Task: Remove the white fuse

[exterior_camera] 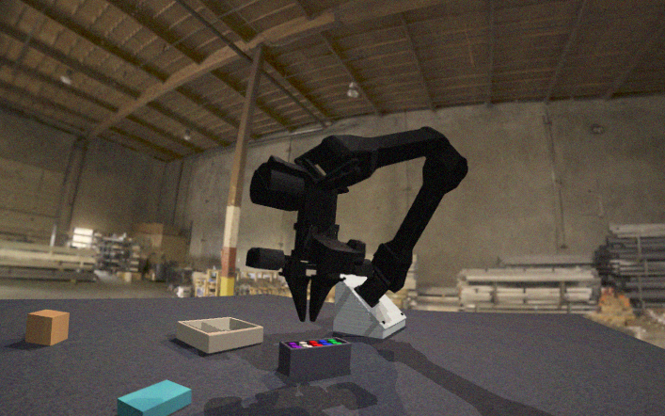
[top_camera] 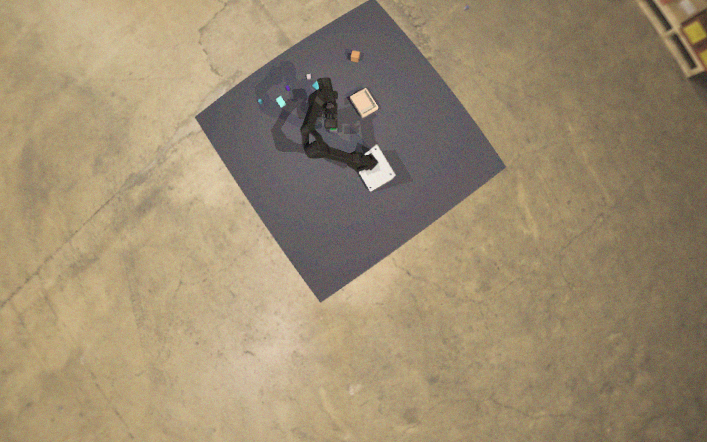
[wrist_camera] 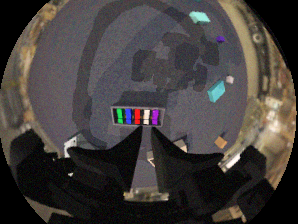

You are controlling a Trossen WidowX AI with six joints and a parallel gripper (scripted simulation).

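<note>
The white fuse lies 50 mm below my gripper tip. Also, from my gripper tip: beige tray 190 mm to the right, 70 mm below, 20 mm behind.
</note>
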